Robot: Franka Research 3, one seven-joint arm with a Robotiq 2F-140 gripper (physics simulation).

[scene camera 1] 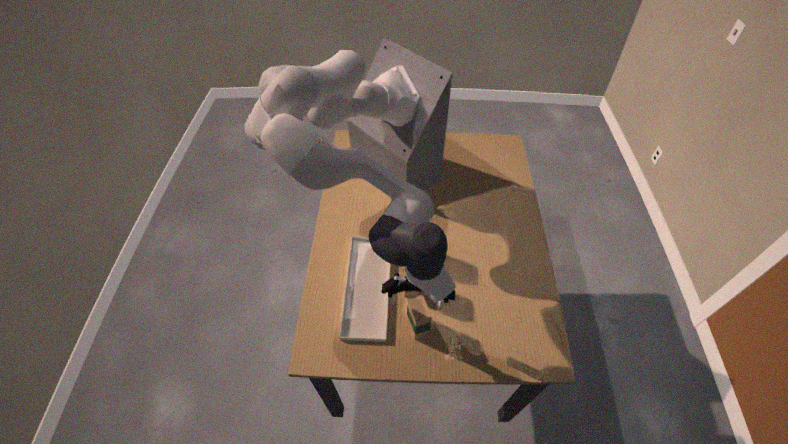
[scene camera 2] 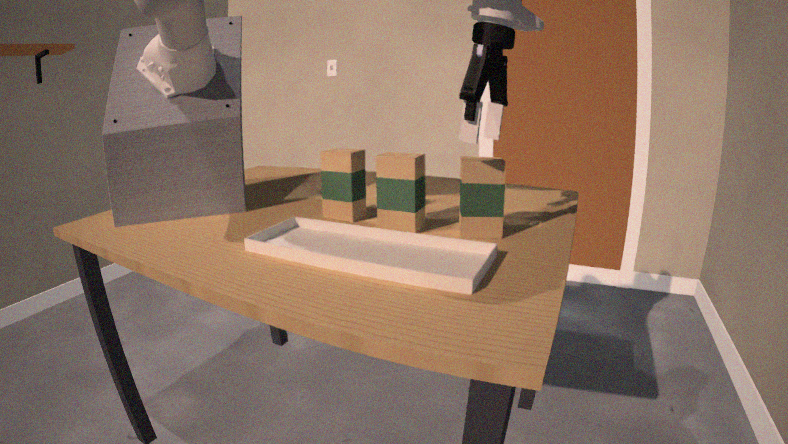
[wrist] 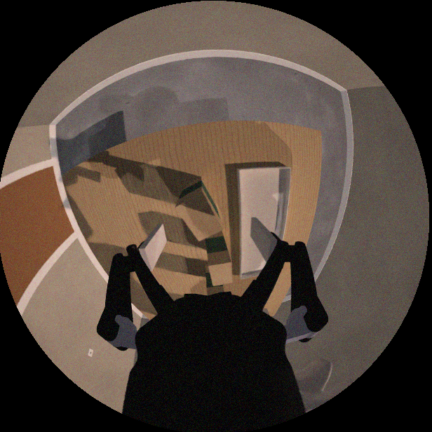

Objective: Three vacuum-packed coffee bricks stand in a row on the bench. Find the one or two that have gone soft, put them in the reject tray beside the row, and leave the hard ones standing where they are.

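Three tan coffee bricks with green bands stand upright in a row in the scene camera 2 view: the left brick (scene camera 2: 342, 185), the middle brick (scene camera 2: 400, 193) (wrist: 217, 244) and the right brick (scene camera 2: 482, 199) (scene camera 1: 419, 321) (wrist: 200, 222), which stands a wider gap away. None looks visibly deformed. The white reject tray (scene camera 2: 358, 265) (scene camera 1: 366, 308) (wrist: 257, 195) lies beside the row and holds no brick. My gripper (scene camera 2: 480, 124) (scene camera 1: 417, 293) (wrist: 207, 229) is wide open and empty, above the right brick. In the scene camera 1 view the arm and gripper hide the other two bricks.
The wooden bench (scene camera 1: 325, 358) (scene camera 2: 330, 308) (wrist: 305, 165) carries the row and tray. The grey robot pedestal (scene camera 2: 176, 170) (scene camera 1: 432, 137) stands at the bench's far end from the right brick. The tray's low wall runs close along the row. Arm shadows fall across the bench.
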